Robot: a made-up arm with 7 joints.
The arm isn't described. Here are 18 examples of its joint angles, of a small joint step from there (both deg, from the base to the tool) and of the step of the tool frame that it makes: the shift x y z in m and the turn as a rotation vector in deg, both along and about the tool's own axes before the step.
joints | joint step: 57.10 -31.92 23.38 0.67 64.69 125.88 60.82 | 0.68 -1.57 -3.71 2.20 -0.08 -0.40 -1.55
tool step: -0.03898 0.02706 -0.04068 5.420 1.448 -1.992
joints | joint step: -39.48 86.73 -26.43 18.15 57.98 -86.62 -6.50 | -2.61 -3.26 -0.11 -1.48 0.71 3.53 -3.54
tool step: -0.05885 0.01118 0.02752 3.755 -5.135 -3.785
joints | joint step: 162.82 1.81 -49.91 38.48 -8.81 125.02 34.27 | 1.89 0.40 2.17 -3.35 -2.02 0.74 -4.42
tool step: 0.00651 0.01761 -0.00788 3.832 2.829 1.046
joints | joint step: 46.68 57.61 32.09 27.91 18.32 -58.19 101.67 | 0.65 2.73 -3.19 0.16 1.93 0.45 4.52
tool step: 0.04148 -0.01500 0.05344 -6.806 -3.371 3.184
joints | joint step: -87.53 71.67 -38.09 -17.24 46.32 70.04 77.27 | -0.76 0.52 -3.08 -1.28 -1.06 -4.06 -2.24
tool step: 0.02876 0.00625 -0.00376 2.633 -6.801 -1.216
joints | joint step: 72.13 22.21 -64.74 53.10 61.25 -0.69 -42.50 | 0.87 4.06 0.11 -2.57 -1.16 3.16 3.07
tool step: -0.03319 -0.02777 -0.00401 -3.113 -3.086 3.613
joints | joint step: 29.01 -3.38 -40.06 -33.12 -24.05 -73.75 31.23 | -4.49 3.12 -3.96 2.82 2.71 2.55 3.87
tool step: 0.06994 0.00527 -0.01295 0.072 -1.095 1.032
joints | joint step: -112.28 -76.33 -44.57 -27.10 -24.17 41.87 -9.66 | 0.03 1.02 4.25 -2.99 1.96 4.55 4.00
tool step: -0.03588 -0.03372 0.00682 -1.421 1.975 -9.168
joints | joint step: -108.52 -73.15 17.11 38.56 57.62 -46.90 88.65 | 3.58 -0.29 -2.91 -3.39 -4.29 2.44 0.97
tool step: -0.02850 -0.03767 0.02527 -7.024 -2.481 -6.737
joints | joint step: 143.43 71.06 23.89 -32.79 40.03 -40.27 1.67 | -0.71 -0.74 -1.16 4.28 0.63 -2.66 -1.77
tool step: 0.02267 0.02762 0.01068 -0.833 1.996 0.181
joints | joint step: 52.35 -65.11 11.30 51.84 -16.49 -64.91 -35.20 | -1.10 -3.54 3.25 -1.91 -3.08 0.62 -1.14
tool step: -0.04575 -0.06247 -0.00592 4.199 -4.186 -2.956
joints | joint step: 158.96 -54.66 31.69 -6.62 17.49 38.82 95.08 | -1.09 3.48 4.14 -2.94 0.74 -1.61 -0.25
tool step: 0.04425 0.01734 -0.02445 1.355 -1.812 5.210
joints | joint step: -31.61 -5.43 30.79 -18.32 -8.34 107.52 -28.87 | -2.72 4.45 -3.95 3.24 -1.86 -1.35 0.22
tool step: -0.01720 -0.03106 -0.00088 -2.181 -0.425 8.154
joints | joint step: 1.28 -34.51 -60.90 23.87 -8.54 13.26 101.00 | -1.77 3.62 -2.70 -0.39 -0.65 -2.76 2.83
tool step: 0.01027 -0.03180 0.00800 -0.707 -6.003 -5.090
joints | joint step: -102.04 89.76 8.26 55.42 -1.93 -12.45 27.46 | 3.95 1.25 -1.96 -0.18 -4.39 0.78 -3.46
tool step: 0.00969 0.05847 0.01571 -0.409 -5.226 2.334
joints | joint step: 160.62 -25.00 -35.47 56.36 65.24 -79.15 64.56 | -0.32 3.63 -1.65 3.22 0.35 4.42 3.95
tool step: -0.02842 0.01038 0.05537 -8.982 6.120 -1.232
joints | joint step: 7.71 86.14 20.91 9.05 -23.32 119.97 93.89 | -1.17 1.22 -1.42 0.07 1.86 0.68 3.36
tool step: -0.00245 -0.02816 -0.00726 -4.385 -1.317 -0.051
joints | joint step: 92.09 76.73 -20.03 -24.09 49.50 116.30 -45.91 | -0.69 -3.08 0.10 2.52 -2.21 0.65 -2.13
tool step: -0.01800 0.00285 -0.00598 5.709 -1.039 -4.572
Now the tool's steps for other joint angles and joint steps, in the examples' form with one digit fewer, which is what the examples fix.
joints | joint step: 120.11 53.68 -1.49 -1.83 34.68 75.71 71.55 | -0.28 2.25 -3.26 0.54 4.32 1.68 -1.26
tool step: -0.0415 -0.0194 0.0086 -3.67 -1.22 -3.16
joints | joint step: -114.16 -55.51 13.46 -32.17 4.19 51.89 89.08 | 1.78 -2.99 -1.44 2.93 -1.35 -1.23 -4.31
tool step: -0.0107 0.0108 0.0073 5.05 -2.08 -5.13
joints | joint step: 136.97 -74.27 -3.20 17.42 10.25 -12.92 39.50 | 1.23 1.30 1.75 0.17 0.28 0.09 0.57
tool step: -0.0025 0.0007 -0.0033 0.11 -0.48 -0.15
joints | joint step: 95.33 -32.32 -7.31 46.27 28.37 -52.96 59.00 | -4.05 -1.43 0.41 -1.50 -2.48 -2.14 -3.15
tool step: 0.0187 -0.0035 -0.0323 6.76 -4.27 1.01
